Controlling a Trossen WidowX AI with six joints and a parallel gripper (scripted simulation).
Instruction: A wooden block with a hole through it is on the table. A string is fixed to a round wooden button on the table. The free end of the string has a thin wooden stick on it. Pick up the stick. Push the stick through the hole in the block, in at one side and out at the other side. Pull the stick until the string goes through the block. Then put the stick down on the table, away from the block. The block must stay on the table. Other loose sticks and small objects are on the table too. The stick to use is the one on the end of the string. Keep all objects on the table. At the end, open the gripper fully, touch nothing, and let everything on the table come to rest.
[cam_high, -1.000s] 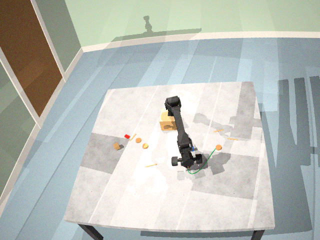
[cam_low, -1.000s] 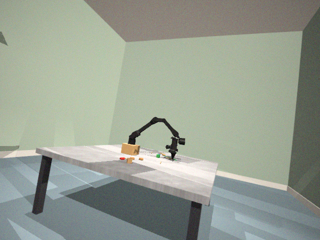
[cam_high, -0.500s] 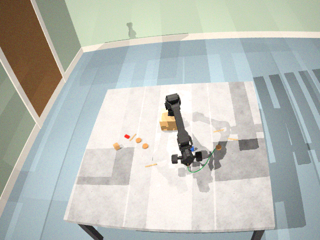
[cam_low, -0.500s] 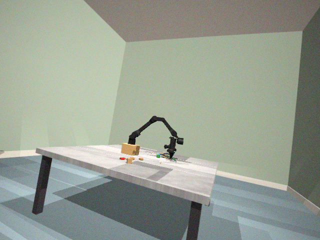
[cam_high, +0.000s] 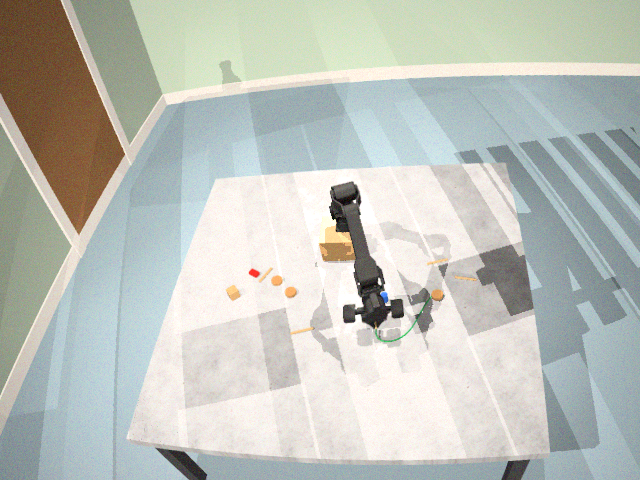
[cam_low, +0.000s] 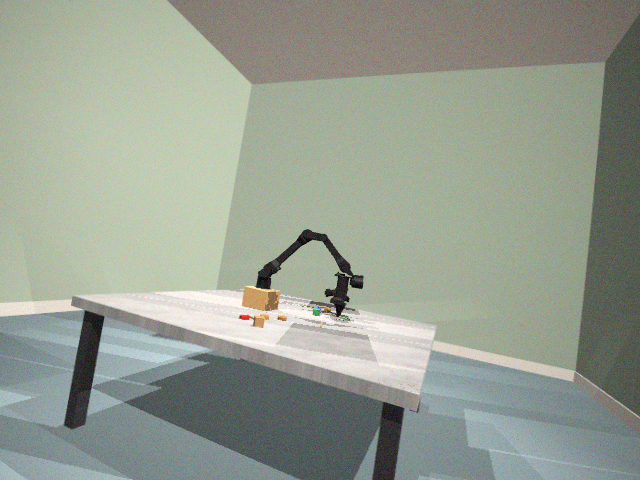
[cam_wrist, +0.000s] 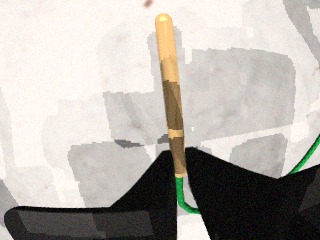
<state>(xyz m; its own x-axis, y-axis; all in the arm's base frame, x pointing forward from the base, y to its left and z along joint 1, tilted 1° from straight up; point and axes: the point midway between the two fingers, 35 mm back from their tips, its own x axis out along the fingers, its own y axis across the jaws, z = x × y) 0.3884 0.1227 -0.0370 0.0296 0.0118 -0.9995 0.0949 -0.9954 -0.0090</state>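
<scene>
Now: gripper tip 12 cm past the green cube and 1 cm to the left of it. Also, from my gripper tip: blue cylinder (12 cm behind, 2 cm to the left); round wooden button (20 cm to the left, 13 cm behind, 1 cm below); thin wooden stick (1 cm behind).
</scene>
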